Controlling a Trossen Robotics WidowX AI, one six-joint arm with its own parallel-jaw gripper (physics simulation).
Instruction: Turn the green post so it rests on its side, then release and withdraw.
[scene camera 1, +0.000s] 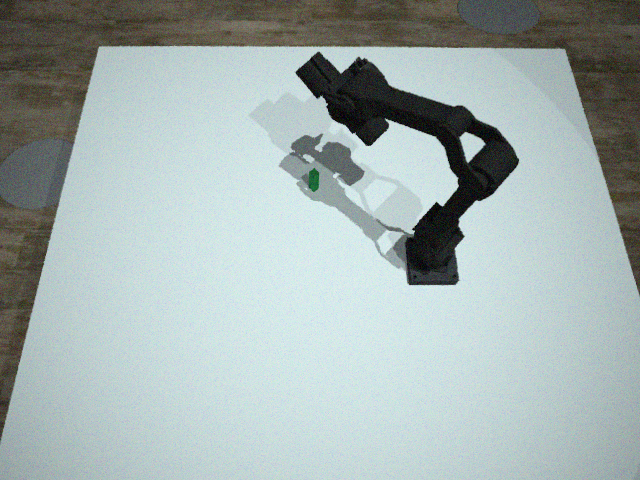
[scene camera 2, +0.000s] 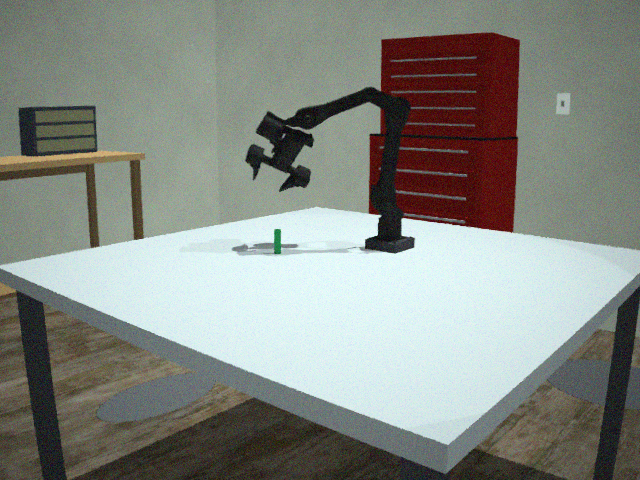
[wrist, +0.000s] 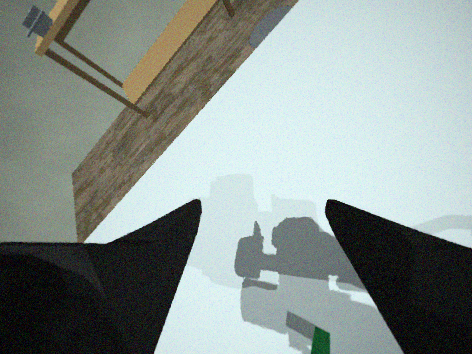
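Observation:
The green post (scene camera 1: 313, 180) (scene camera 2: 277, 241) (wrist: 320, 341) stands upright on the white table (scene camera 1: 206, 335) (scene camera 2: 310, 310) (wrist: 375, 100), in the arm's shadow. In the wrist view its upper part shows at the bottom edge, right of centre, and the rest is cut off. My gripper (scene camera 2: 267, 184) (wrist: 262, 205) is open and empty. It hangs well above the table and the post, tilted, with its fingers pointing downward and apart from the post. In scene camera 1 the fingertips are hard to make out.
The arm's base (scene camera 1: 432, 273) (scene camera 2: 389, 243) stands on the table to the right of the post. Beyond the table are a red tool cabinet (scene camera 2: 429, 82) and a wooden bench (scene camera 2: 118, 156) with a small drawer box (scene camera 2: 65, 130) on it.

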